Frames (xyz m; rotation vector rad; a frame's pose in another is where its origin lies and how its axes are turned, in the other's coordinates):
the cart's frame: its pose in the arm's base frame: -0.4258 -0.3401 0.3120 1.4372 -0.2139 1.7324
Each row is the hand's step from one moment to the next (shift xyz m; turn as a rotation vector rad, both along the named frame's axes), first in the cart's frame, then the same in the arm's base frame.
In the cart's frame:
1: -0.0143 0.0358 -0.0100 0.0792 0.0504 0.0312
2: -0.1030 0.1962 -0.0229 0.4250 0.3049 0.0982
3: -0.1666 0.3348 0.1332 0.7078 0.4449 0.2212
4: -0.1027 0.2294 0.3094 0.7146 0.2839 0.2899
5: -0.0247 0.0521 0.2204 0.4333 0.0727 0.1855
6: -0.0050 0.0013 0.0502 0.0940 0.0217 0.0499
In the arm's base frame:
1: -0.0323 -0.0232 -0.0024 -0.0102 -0.0114 0.0977
2: -0.1543 -0.1588 -0.0242 -0.1286 -0.0402 0.5149
3: -0.1384 -0.3714 0.0226 -0.1291 -0.0629 0.8528
4: 0.0634 -0.3816 0.0961 0.0318 -0.0013 0.8211
5: 0.1231 -0.1787 0.0693 0.0949 0.0552 0.4641
6: 0.0353 -0.0338 0.0124 0.0235 0.0024 0.1060

